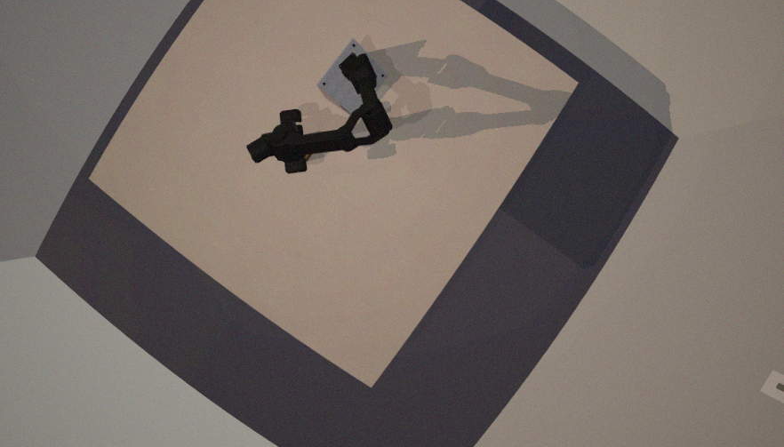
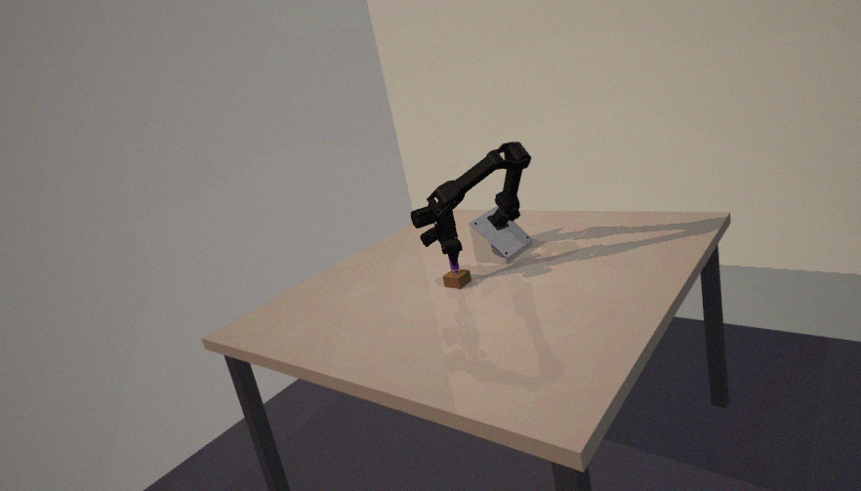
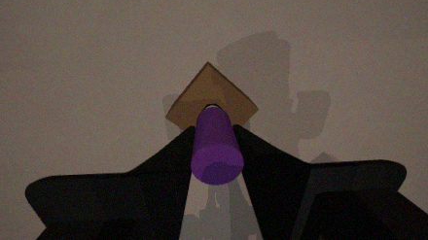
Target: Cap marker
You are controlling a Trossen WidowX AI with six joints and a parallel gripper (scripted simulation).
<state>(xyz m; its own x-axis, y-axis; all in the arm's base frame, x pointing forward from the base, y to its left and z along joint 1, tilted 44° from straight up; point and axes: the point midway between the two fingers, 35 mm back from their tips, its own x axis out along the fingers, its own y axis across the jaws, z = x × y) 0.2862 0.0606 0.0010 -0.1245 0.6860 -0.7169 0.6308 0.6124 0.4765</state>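
Now: the purple cap 10 mm above my gripper tip. The rest, counted from my gripper tip: brown holder block (50 mm below).
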